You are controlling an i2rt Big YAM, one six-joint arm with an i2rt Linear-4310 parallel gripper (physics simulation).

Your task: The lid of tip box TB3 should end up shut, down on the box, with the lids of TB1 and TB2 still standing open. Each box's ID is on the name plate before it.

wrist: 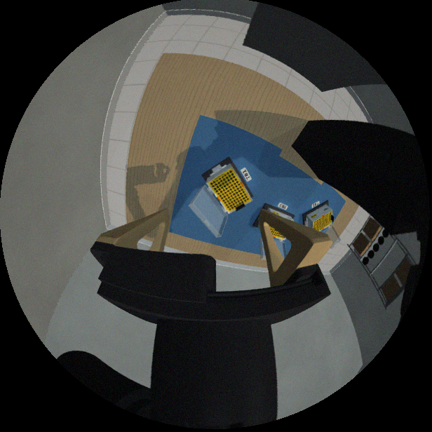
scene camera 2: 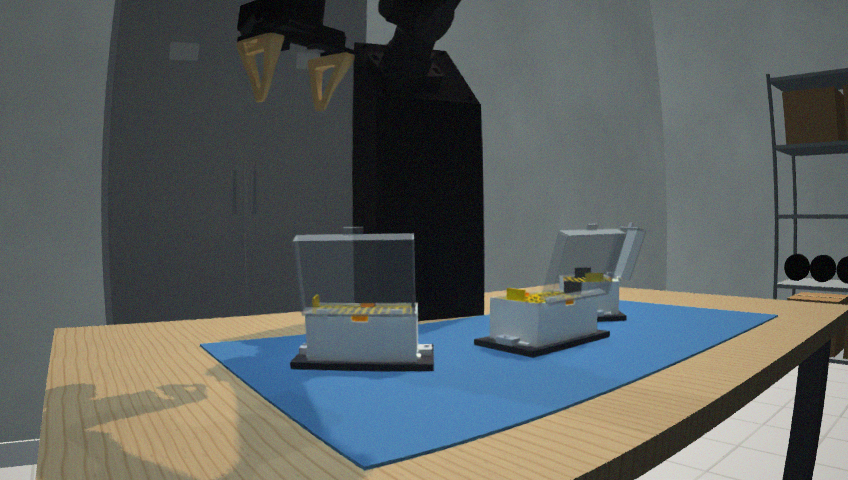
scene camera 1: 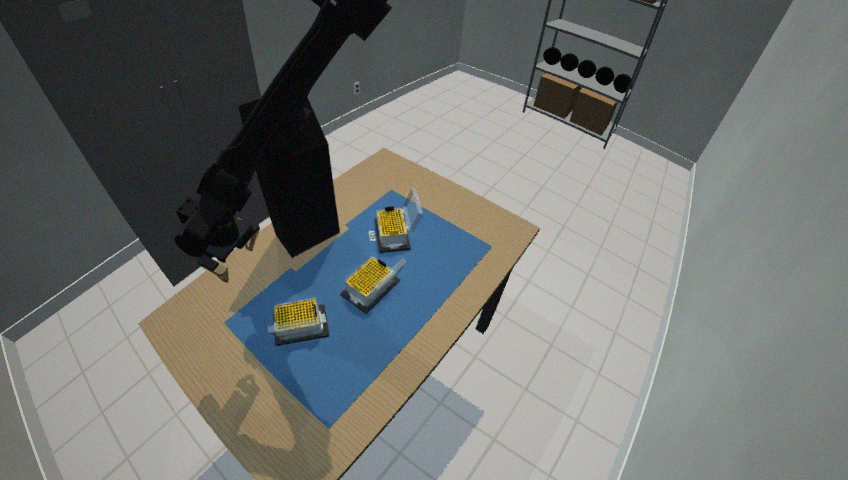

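Where they show: gripper, fingertip midpoint: (scene camera 2: 291, 106) (scene camera 1: 238, 265); arm's base, link origin: (scene camera 2: 403, 71) (scene camera 1: 277, 129).
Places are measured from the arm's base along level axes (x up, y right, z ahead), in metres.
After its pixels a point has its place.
Observation:
Three tip boxes have clear lids standing open. The middle box (scene camera 1: 368, 286) (scene camera 2: 542, 318) @[x -0.382, y 0.081, z 0.361 m] (wrist: 276, 232) has a name plate (wrist: 283, 205) that seems to read TB3; its lid (scene camera 1: 399, 268) @[x -0.288, y 0.001, z 0.410 m] (scene camera 2: 586, 249) @[x -0.300, y 0.051, z 0.404 m] leans back. The box nearest scene camera 2 (scene camera 1: 300, 324) @[x -0.281, y 0.287, z 0.317 m] (scene camera 2: 361, 339) @[x -0.391, y 0.277, z 0.273 m] (wrist: 230, 190) has the plate TB1 (wrist: 245, 174) and an upright lid (scene camera 2: 357, 267) @[x -0.310, y 0.299, z 0.303 m] (wrist: 210, 211). The far box (scene camera 1: 392, 239) @[x -0.385, y -0.144, z 0.282 m] (wrist: 320, 220), seemingly TB2, has its lid (scene camera 1: 412, 211) @[x -0.332, y -0.244, z 0.291 m] (scene camera 2: 630, 252) @[x -0.318, y -0.191, z 0.330 m] open. My gripper (scene camera 1: 236, 261) @[x -0.128, y 0.312, z 0.182 m] (scene camera 2: 290, 105) @[x -0.128, y 0.312, z 0.182 m] (wrist: 213, 213) is open and empty, high above the boxes; one finger partly covers the middle box in the wrist view.
The boxes stand on black bases on a blue mat (scene camera 1: 416, 291) @[x -0.424, y -0.044, z 0.443 m] (scene camera 2: 464, 404) @[x -0.424, y 0.283, z 0.438 m] (wrist: 200, 150), on a wooden table (scene camera 1: 196, 321) @[x -0.427, y 0.449, z -0.033 m] (scene camera 2: 130, 356) @[x -0.427, y 0.499, z 0.069 m] (wrist: 175, 90). The black robot pedestal (scene camera 1: 303, 190) @[x -0.185, y 0.000, z 0.066 m] (scene camera 2: 419, 196) @[x -0.226, y 0.017, z 0.060 m] stands at the table's back edge. A shelf rack (scene camera 1: 595, 38) stands by the wall.

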